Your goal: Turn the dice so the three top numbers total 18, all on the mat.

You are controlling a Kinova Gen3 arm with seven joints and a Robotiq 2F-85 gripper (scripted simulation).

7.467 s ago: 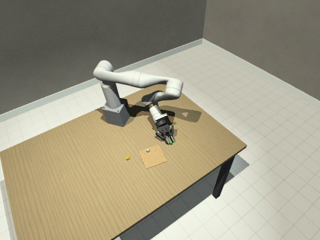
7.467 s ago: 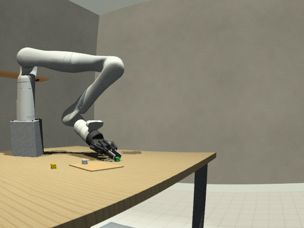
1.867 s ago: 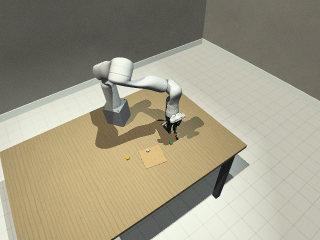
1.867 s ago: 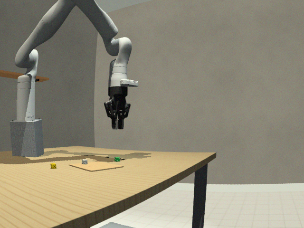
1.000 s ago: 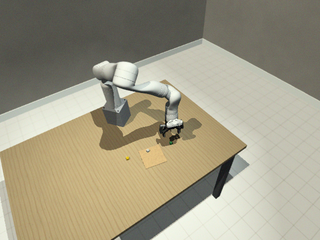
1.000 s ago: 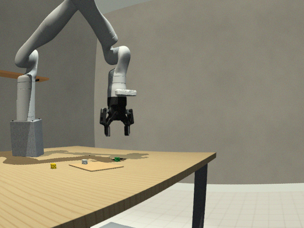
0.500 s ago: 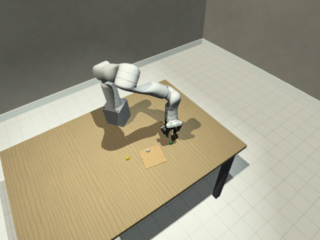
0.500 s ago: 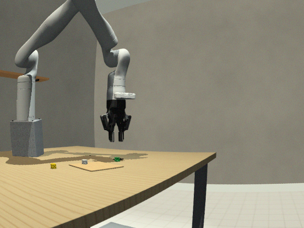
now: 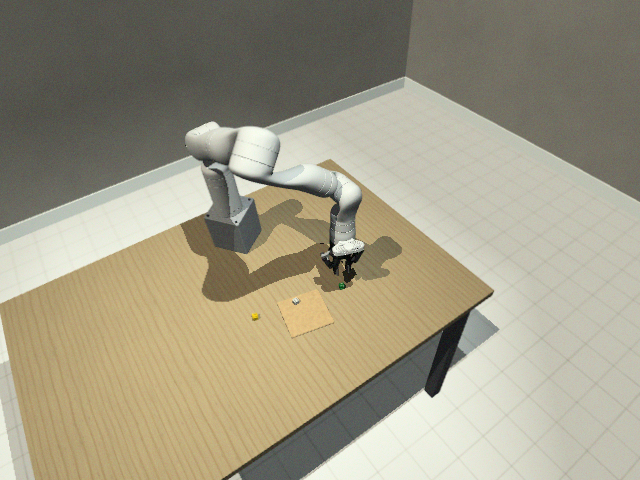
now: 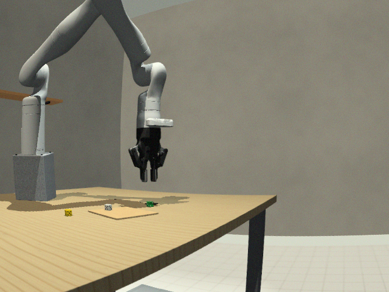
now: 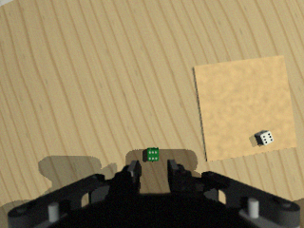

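Now: the green die 9 cm below my hand. Also, from my hand: yellow die (29 cm to the right, 9 cm below, 6 cm behind); then white die (16 cm to the right, 8 cm below, 4 cm behind); then tan mat (15 cm to the right, 9 cm below, 1 cm ahead).
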